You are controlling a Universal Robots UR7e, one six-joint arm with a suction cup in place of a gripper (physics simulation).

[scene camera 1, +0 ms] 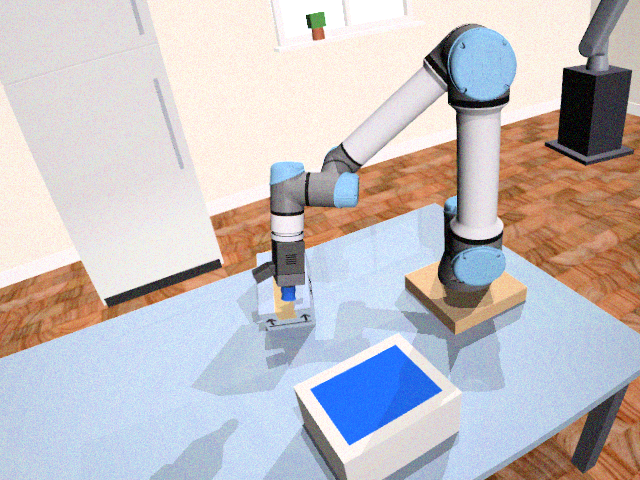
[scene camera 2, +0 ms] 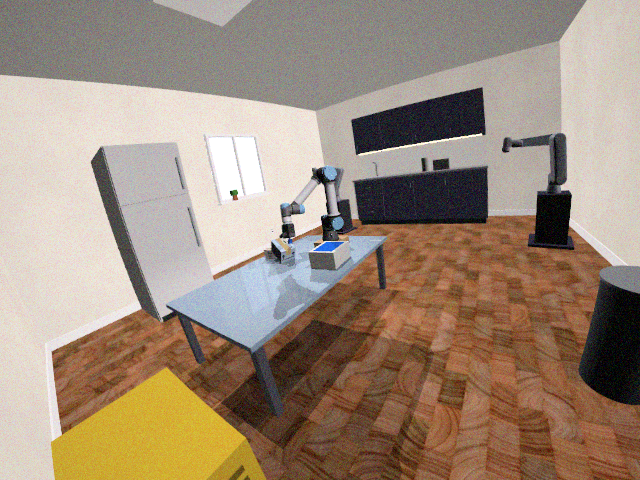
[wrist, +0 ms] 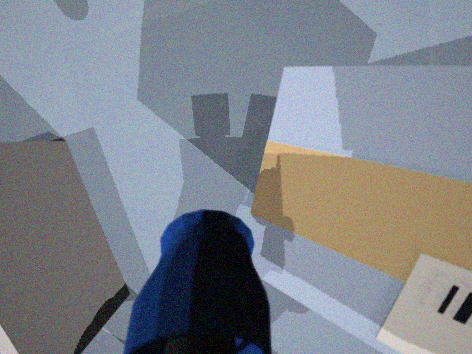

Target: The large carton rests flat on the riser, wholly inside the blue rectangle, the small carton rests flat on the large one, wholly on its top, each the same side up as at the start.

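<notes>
A pale carton (scene camera 1: 267, 305) (scene camera 2: 282, 250) (wrist: 310, 100) with a tan tape band and a barcode label lies on the table beyond the riser. A second carton cannot be made out, so I cannot tell large from small. The white riser (scene camera 1: 408, 431) (scene camera 2: 331, 258) (wrist: 45, 210) bears the blue rectangle (scene camera 1: 374, 395) (scene camera 2: 330, 246), with no carton on it. My gripper, a blue suction cup (scene camera 1: 287, 298) (scene camera 2: 290, 241) (wrist: 207, 217), points down near the carton's riser-side end. Table shows past its rim in the wrist view, and no contact shows. Suction is on, with nothing seen held.
The arm's wooden base block (scene camera 1: 449, 315) stands on the table (scene camera 1: 129, 372) (scene camera 2: 232, 304), behind the riser. A fridge (scene camera 1: 113, 155) (scene camera 2: 149, 222) stands past the table's far side. A yellow box (scene camera 2: 149, 428) is in the foreground of scene camera 2.
</notes>
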